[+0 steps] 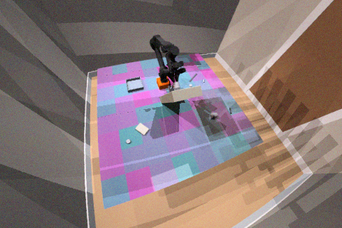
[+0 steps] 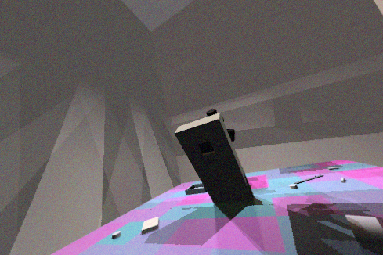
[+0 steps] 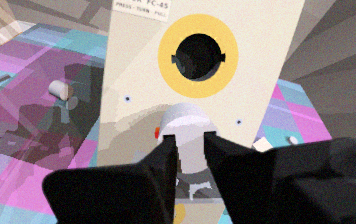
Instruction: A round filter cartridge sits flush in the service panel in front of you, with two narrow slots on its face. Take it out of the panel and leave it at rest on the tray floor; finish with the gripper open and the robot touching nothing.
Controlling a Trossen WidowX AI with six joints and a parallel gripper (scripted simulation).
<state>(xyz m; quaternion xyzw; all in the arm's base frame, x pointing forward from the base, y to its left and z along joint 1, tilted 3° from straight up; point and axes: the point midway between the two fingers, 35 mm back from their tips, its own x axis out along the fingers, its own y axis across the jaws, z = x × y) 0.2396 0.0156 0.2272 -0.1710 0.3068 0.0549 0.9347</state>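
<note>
The round filter cartridge is 10 mm ahead of my gripper tip and 10 mm below it. Also, from my gripper tip: flat white block: 150 mm ahead, 300 mm to the right, 260 mm below; then grey framed dish: 330 mm behind, 290 mm to the right, 260 mm below.
</note>
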